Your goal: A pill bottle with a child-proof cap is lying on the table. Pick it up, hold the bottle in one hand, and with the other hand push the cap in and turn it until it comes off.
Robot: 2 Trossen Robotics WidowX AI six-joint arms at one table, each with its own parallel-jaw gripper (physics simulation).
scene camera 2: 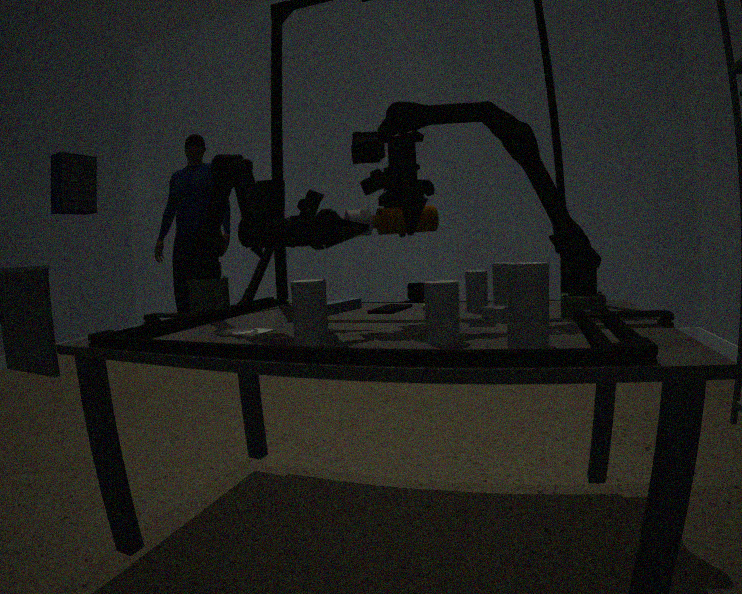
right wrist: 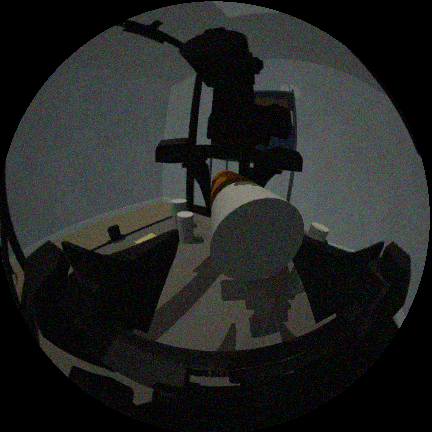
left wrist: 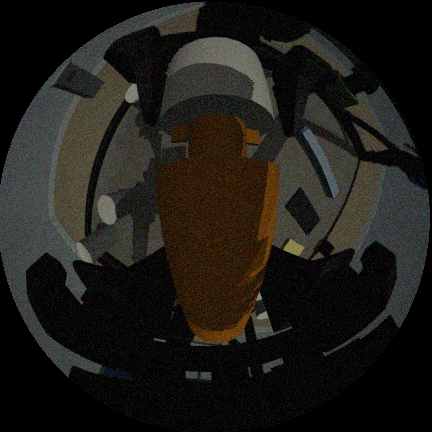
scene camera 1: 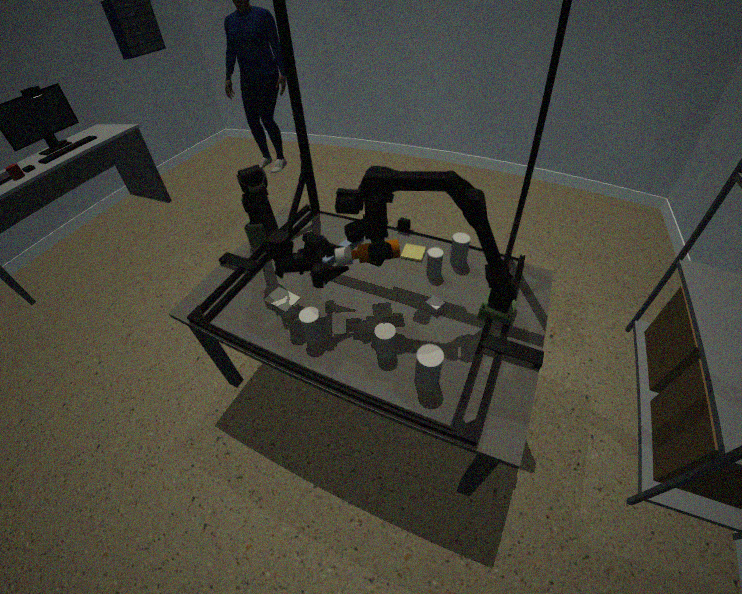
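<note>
The orange pill bottle (scene camera 1: 361, 254) (scene camera 2: 386, 219) (left wrist: 215, 225) (right wrist: 224, 181) is held sideways above the table. Its white cap (scene camera 1: 341, 255) (scene camera 2: 357, 214) (left wrist: 215, 65) (right wrist: 257, 237) points to the left in both scene views. My left gripper (scene camera 1: 379, 252) (scene camera 2: 405, 226) (left wrist: 214, 240) is shut on the bottle body from above. My right gripper (scene camera 1: 338, 257) (left wrist: 225, 120) (right wrist: 234, 235) is open around the cap, one finger on each side; in the left wrist view a gap shows beside the cap. Orange neck shows between cap and body. Contact between right fingers and cap is unclear.
White cylinders stand on the near side (scene camera 1: 308, 325) (scene camera 1: 384, 337) (scene camera 1: 430, 365) and far right side (scene camera 1: 435, 263) (scene camera 1: 460, 247) of the table. A yellow pad (scene camera 1: 413, 252) lies behind the bottle. A white paper (scene camera 1: 283, 299) lies at the left. A person (scene camera 1: 253, 68) stands beyond the table.
</note>
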